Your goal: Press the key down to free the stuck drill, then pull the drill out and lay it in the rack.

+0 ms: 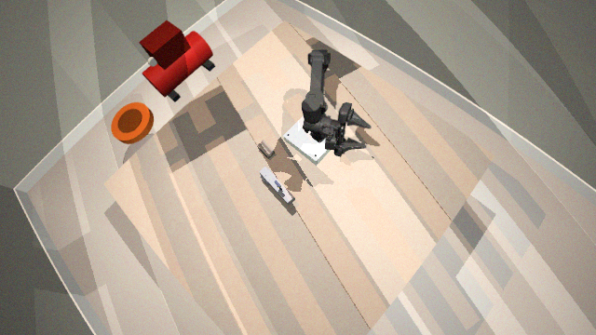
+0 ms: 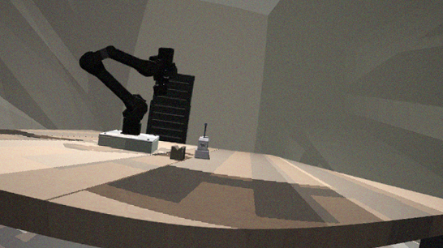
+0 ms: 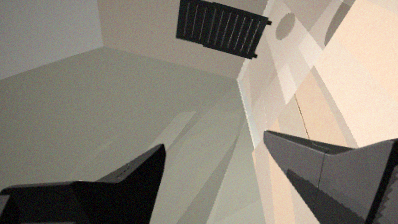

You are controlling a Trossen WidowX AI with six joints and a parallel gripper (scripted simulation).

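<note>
Right now my gripper tip is 280 mm short of the key, 160 mm to the left of it and 230 mm above it. From my gripper tip the other things lie so: rack: 200 mm ahead, 350 mm to the right, 310 mm below; then drill: 280 mm ahead, 210 mm to the right, 280 mm below.
</note>
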